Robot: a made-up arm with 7 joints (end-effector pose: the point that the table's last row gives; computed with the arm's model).
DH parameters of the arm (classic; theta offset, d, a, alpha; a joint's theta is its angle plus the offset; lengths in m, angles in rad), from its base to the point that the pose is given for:
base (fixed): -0.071 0 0 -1.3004
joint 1: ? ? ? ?
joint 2: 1.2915 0 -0.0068 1.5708
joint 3: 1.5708 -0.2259 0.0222 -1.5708
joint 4: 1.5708 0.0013 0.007 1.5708
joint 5: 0 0.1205 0 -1.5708
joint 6: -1.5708 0 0.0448 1.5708
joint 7: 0 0 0 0
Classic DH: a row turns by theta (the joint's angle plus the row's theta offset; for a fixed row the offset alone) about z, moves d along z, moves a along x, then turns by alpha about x.
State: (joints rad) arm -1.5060 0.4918 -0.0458 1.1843 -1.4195 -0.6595 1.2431
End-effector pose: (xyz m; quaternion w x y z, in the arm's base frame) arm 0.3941 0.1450 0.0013 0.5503 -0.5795 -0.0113 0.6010
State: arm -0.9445 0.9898 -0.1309 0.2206 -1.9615 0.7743 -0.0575
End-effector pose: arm 0.2962 0.1850 -0.0277 0.8414 -0.3758 0.1687 -0.3498
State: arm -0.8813 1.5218 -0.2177 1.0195 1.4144 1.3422 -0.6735
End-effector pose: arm 0.1561 0.3780 0.0751 0.1605 0.4323 0.5633 0.6856
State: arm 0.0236 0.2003 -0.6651 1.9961 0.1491 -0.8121 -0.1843
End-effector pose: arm -0.1152 0.1497 -0.3498 0.6219 0.1647 0.6670 -0.3758
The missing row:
joint 1: -1.3111 0.0574 -0.0208 -1.5708
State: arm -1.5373 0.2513 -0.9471 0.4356 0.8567 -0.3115 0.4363
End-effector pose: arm 0.3165 -0.1073 -0.0245 0.4767 0.5278 -0.6696 -0.2141
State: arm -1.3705 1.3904 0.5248 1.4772 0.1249 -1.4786 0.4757
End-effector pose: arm 0.1796 0.3606 0.0979 0.5149 0.2662 -0.6745 0.4572
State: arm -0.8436 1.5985 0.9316 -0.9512 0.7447 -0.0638 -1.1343
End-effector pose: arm 0.0401 0.1424 0.1314 0.1871 0.9070 -0.1739 0.3347
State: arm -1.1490 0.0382 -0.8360 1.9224 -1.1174 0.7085 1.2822
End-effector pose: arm 0.2676 0.0526 -0.2708 0.5018 0.4184 0.5726 0.4953
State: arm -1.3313 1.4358 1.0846 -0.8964 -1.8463 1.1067 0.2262
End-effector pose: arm 0.0425 0.1648 0.1270 0.7841 0.3129 -0.4959 -0.2034
